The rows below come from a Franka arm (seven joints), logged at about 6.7 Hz.
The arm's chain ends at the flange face. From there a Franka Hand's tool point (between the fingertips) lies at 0.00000 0.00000 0.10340 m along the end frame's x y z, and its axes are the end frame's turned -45 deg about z.
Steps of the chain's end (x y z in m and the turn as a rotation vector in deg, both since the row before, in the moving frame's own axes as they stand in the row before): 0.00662 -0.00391 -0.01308 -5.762 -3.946 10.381; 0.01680 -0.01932 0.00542 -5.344 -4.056 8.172; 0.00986 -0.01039 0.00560 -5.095 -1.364 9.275; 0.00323 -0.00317 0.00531 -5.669 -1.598 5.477; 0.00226 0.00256 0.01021 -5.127 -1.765 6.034
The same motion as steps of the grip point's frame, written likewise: -0.00505 0.00310 -0.01385 -1.284 -6.865 10.381; 0.01350 -0.00100 0.00471 -0.911 -6.647 8.172; 0.00574 0.00369 0.00516 -2.638 -4.567 9.275; -0.00497 0.00478 0.00476 -2.879 -5.139 5.477; -0.00920 0.00722 0.00975 -2.377 -4.873 6.034
